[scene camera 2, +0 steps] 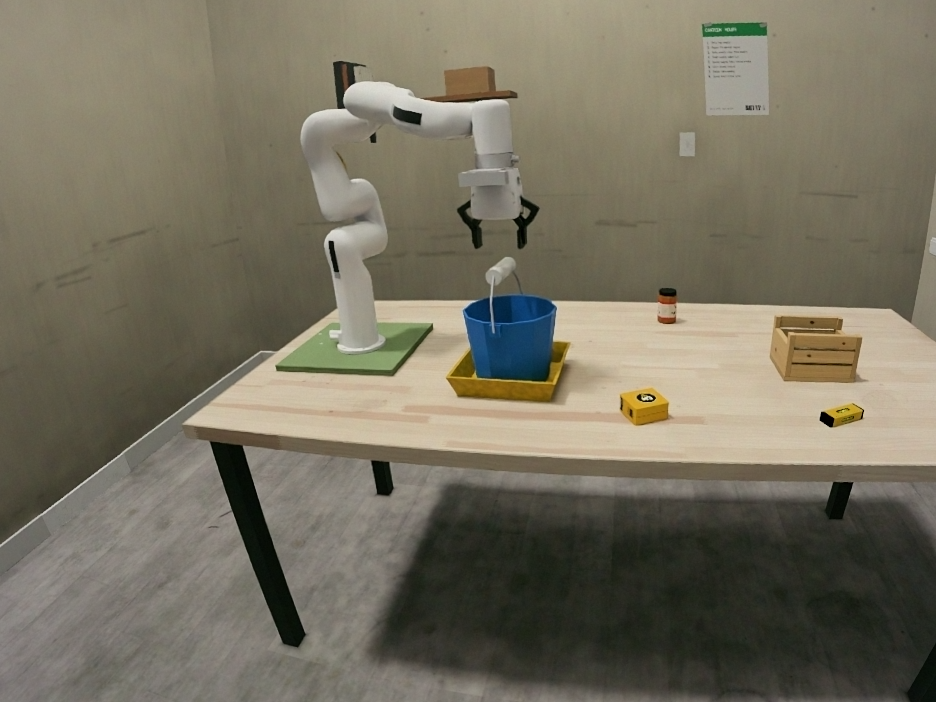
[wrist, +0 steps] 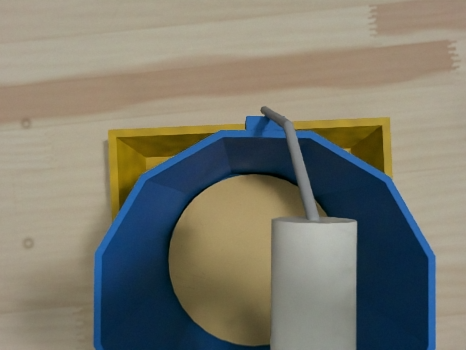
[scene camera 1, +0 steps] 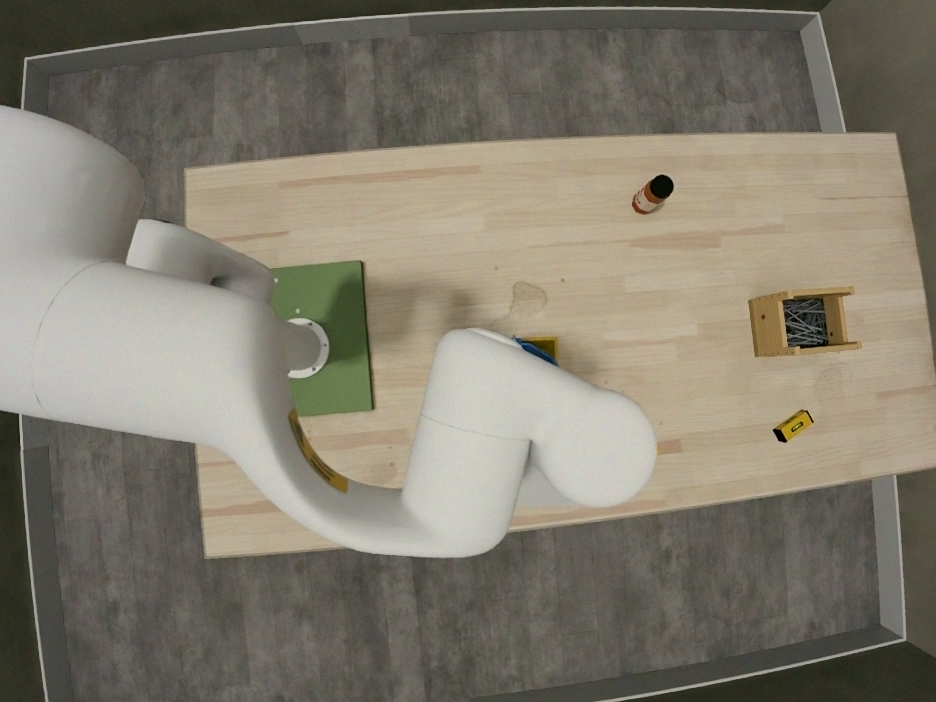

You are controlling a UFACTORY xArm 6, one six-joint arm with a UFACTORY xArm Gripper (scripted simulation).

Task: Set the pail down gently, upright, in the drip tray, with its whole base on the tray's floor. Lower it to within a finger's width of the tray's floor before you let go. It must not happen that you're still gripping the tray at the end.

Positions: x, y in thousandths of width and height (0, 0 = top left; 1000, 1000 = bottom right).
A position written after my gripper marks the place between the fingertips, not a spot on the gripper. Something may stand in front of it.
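My gripper (scene camera 2: 534, 353), visible. Blue pail (scene camera 2: 557, 501), visible. Yellow drip tray (scene camera 2: 494, 539) (wrist: 284, 436), visible in both.
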